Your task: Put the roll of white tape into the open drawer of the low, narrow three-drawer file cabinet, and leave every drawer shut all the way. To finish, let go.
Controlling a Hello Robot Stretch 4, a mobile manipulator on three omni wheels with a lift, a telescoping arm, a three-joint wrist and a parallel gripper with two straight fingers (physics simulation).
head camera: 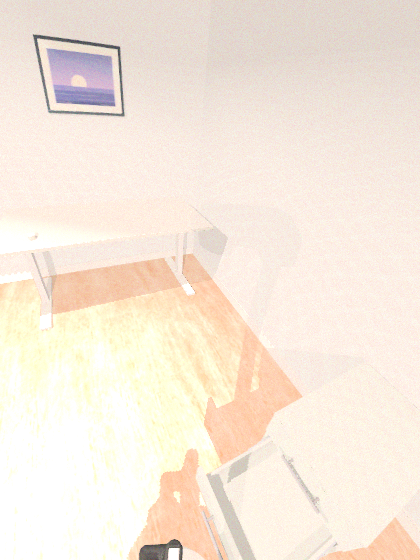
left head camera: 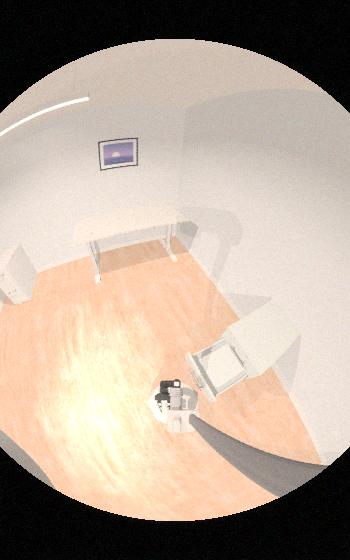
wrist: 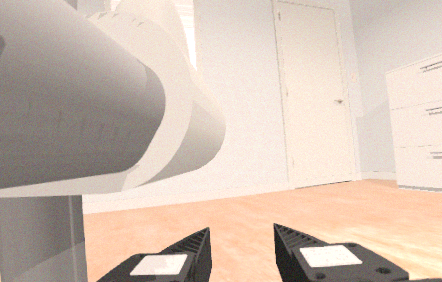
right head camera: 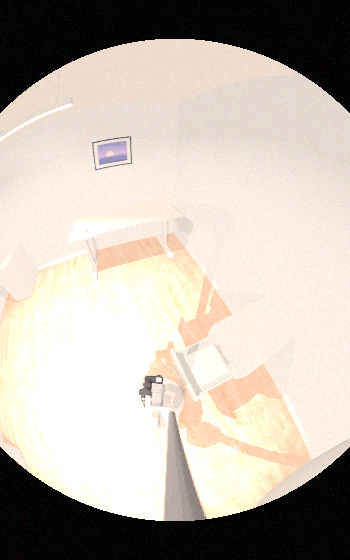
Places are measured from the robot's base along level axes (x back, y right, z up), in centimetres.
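Where they show: gripper, between the fingertips: (left head camera: pixel 164 411) (wrist: pixel 242 244) (right head camera: pixel 147 407).
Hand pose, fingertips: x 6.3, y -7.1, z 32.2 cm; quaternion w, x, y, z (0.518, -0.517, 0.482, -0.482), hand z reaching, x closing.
Note:
Each offset is from my fingertips to the top centre of the thing. "spot": to the spot under its first point. Level surfaces: height alone.
A small whitish thing {dx -161.9, dy -102.0, dz +39.4 cm} (head camera: pixel 33 236) (left head camera: pixel 91 233) (right head camera: pixel 86 231), perhaps the roll of white tape, lies on the white table {dz +37.0 cm} (head camera: pixel 120 220) (left head camera: pixel 125 223) (right head camera: pixel 125 218); it is too small to be sure. The low, narrow file cabinet {spot: dx -46.1, dy +65.7, dz +29.5 cm} (head camera: pixel 350 450) (left head camera: pixel 265 332) (right head camera: pixel 255 332) stands by the right wall. One drawer {spot: dx -37.4, dy +43.9, dz +4.1 cm} (head camera: pixel 275 500) (left head camera: pixel 220 365) (right head camera: pixel 204 365) is pulled far out below a shut drawer's handle; which lower drawer it is cannot be told. My gripper (wrist: pixel 242 244) is open and empty, its two black fingers apart. In the head views, the wrist is in front of the open drawer.
Another cabinet (left head camera: pixel 19 275) (right head camera: pixel 20 272) stands at the far left. In the wrist view, a cabinet (wrist: pixel 412 125) with three shut drawers stands at right, beside a closed door (wrist: pixel 310 100). A framed picture (head camera: pixel 82 77) (left head camera: pixel 118 154) (right head camera: pixel 112 152) hangs above the table, whose legs reach the floor.

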